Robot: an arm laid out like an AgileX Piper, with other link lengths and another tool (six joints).
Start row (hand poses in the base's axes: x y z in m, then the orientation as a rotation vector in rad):
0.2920, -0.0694, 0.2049, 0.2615, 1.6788, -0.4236
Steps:
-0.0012, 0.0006, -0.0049, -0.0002, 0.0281, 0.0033
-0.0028, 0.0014, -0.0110, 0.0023, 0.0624, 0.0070
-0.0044, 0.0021, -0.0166, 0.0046, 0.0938, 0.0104
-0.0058, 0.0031, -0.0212, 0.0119, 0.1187, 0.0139
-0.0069, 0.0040, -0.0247, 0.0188, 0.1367, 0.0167
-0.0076, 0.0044, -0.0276, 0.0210, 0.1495, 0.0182
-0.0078, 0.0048, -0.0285, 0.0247, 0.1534, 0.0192
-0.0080, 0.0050, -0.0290, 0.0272, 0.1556, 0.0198
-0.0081, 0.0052, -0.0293, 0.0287, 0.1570, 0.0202
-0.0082, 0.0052, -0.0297, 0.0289, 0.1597, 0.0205
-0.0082, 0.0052, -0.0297, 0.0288, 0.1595, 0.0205
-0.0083, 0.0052, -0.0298, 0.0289, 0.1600, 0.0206
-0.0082, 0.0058, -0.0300, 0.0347, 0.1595, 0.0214
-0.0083, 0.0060, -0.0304, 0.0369, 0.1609, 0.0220
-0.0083, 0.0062, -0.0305, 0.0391, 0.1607, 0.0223
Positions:
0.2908, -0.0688, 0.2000, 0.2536, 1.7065, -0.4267
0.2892, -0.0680, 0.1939, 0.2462, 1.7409, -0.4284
0.2876, -0.0673, 0.1883, 0.2393, 1.7724, -0.4299
0.2862, -0.0663, 0.1837, 0.2371, 1.7988, -0.4258
0.2851, -0.0654, 0.1802, 0.2365, 1.8183, -0.4212
0.2844, -0.0650, 0.1773, 0.2345, 1.8314, -0.4206
0.2842, -0.0646, 0.1764, 0.2357, 1.8362, -0.4174
0.2840, -0.0644, 0.1759, 0.2366, 1.8391, -0.4152
0.2839, -0.0642, 0.1756, 0.2371, 1.8408, -0.4139
0.2838, -0.0642, 0.1752, 0.2365, 1.8435, -0.4140
0.2838, -0.0642, 0.1752, 0.2365, 1.8433, -0.4140
0.2837, -0.0642, 0.1751, 0.2364, 1.8438, -0.4139
0.2838, -0.0636, 0.1749, 0.2401, 1.8448, -0.4083
0.2837, -0.0634, 0.1745, 0.2410, 1.8468, -0.4062
0.2837, -0.0632, 0.1744, 0.2424, 1.8472, -0.4041

